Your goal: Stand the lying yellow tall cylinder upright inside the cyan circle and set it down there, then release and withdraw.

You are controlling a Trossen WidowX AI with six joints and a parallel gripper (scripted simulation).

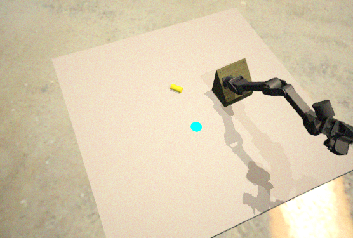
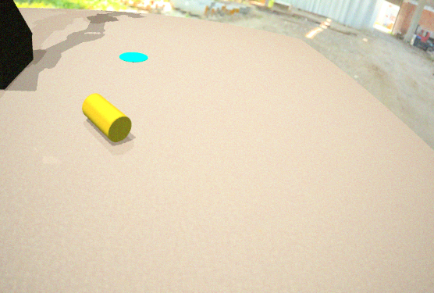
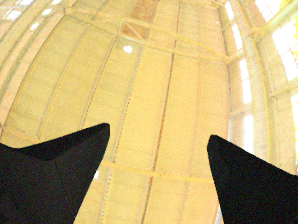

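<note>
My gripper tip is now 22 cm short of the yellow cylinder, 81 cm to the left of it and 59 cm above it. Also, from my gripper tip: cyan circle: 23 cm ahead, 54 cm to the right, 61 cm below.
</note>
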